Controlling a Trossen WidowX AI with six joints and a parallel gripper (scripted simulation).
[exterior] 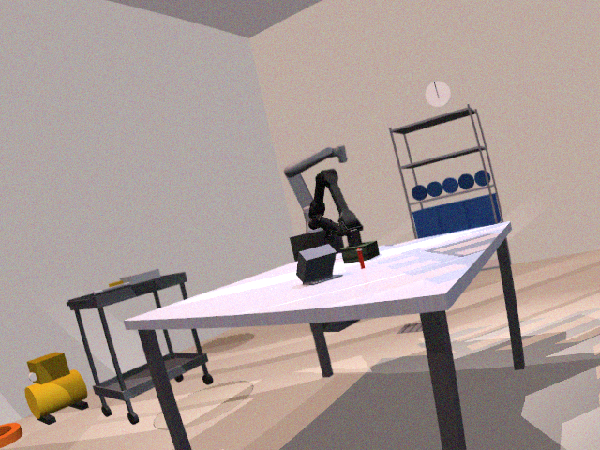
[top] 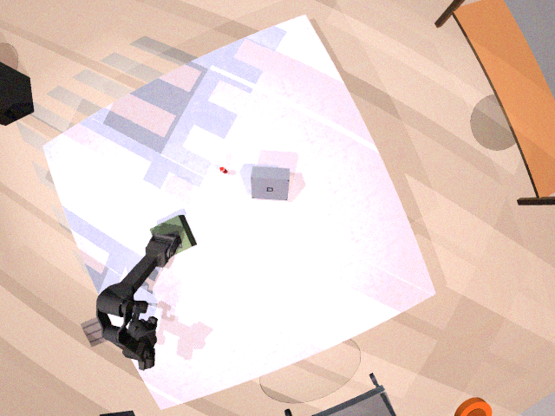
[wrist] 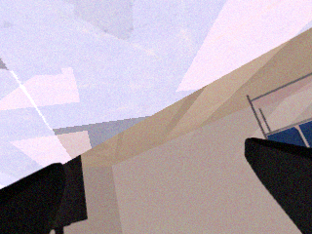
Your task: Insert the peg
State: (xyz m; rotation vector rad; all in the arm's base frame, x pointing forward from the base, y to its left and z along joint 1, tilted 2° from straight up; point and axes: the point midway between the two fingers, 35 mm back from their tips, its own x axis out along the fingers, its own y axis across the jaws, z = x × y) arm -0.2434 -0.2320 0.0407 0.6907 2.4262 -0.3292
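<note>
The red peg is 52 cm ahead of my gripper tip, 41 cm to the left of it and 4 cm below it. From my gripper tip the other things lie so: panel: 67 cm ahead, 32 cm to the left, 3 cm below.
</note>
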